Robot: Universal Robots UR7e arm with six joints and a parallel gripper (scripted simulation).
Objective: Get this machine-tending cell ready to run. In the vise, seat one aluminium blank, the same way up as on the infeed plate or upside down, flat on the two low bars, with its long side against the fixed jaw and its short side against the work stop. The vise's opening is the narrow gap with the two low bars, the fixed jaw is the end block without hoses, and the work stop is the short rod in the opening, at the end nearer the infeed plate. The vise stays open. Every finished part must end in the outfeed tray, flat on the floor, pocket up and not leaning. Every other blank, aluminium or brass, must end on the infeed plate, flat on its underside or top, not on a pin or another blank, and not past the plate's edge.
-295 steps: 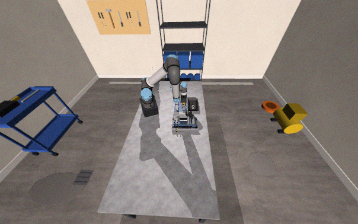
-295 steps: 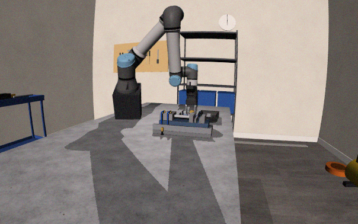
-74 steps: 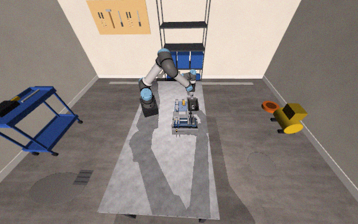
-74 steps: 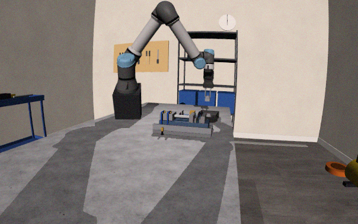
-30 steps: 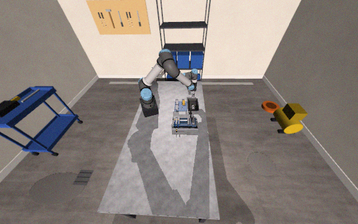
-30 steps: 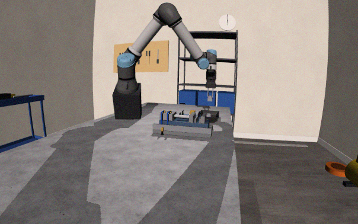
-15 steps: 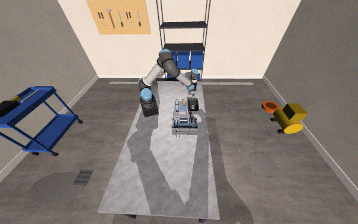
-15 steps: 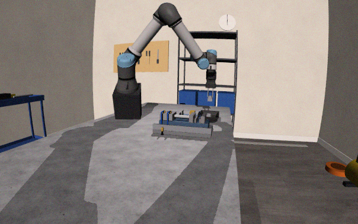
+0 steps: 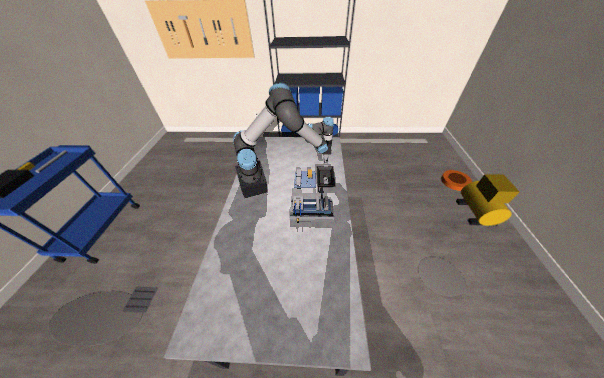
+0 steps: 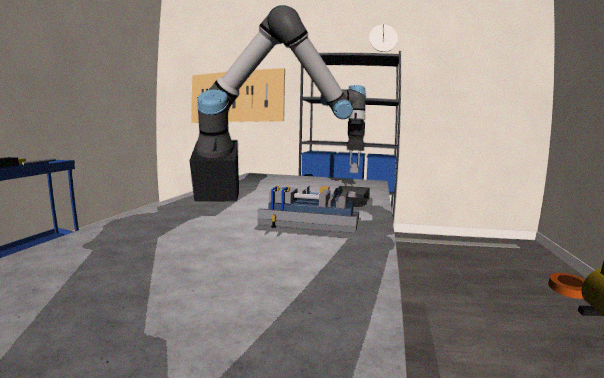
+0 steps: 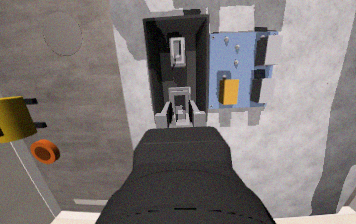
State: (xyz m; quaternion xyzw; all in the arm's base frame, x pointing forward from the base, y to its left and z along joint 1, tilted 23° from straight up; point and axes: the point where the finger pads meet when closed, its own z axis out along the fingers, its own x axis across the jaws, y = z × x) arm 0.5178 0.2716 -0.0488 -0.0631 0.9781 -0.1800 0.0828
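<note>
The brass blank lies 120 mm behind my hand, 20 mm to the right of it and 140 mm below it. Also, from my hand: vise 80 mm behind, 380 mm to the right, 120 mm below.
</note>
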